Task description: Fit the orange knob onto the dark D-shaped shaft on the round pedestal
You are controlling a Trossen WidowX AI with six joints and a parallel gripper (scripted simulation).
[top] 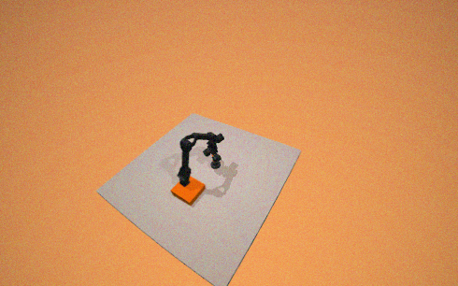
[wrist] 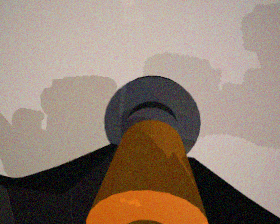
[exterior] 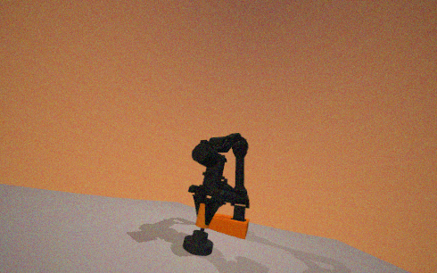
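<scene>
Now: gripper tip 2 cm below the orange knob. The rest, counted from my gripper tip: round pedestal 4 cm below.
</scene>
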